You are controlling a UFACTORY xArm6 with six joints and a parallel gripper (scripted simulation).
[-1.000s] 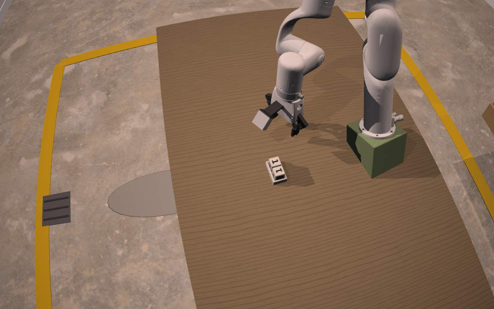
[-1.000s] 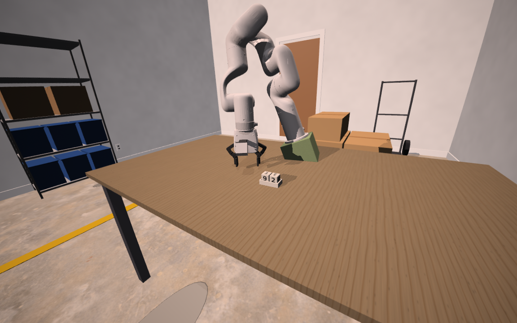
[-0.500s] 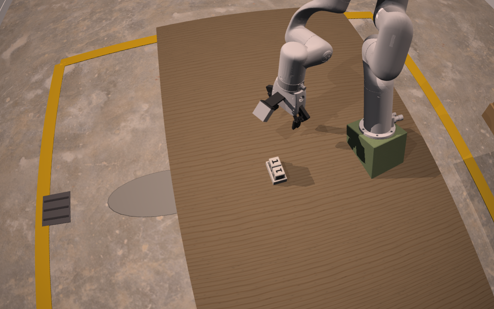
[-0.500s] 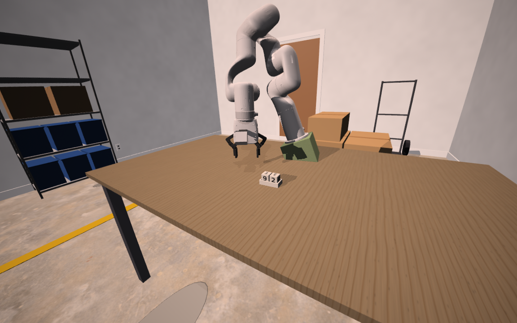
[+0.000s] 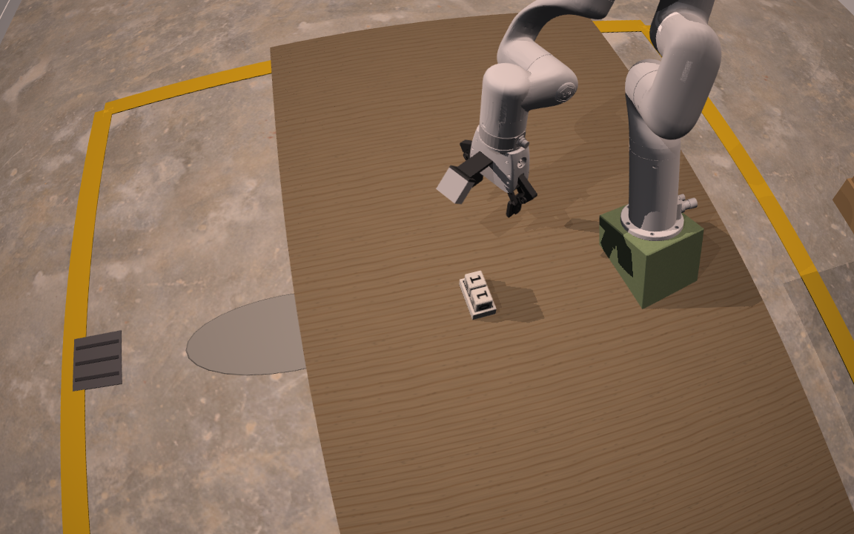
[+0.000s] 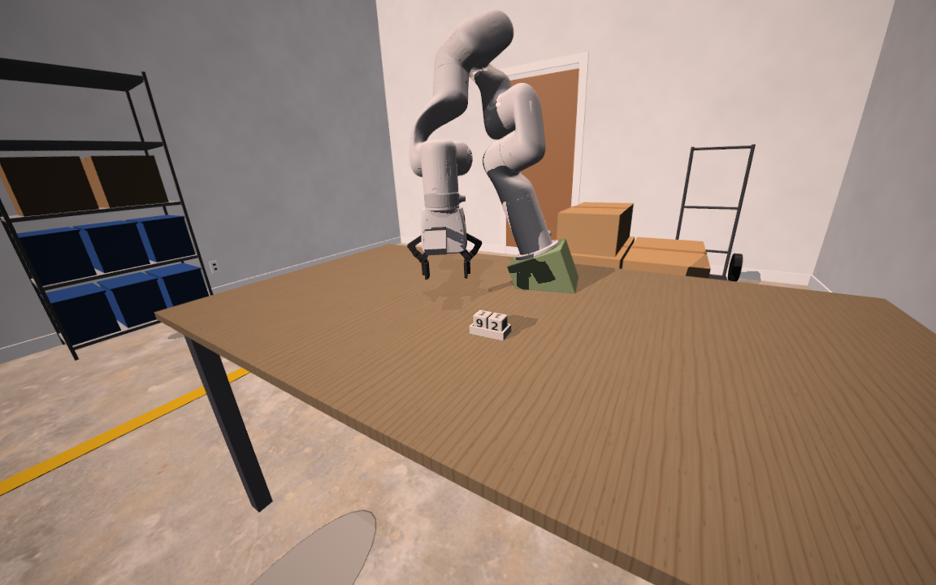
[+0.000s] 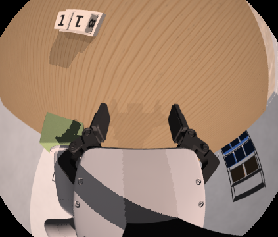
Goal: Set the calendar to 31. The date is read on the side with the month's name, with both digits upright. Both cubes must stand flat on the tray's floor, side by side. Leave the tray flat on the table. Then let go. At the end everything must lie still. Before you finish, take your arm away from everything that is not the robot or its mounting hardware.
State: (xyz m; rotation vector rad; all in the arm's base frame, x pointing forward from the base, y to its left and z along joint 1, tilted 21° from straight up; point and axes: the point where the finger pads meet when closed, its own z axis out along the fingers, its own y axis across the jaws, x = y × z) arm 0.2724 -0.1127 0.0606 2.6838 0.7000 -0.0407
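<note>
The cube is 70 mm ahead of my hand, 170 mm to the left of it and 60 mm below it. Round my hand: tray (70 mm ahead, 150 mm to the left, 80 mm below).
</note>
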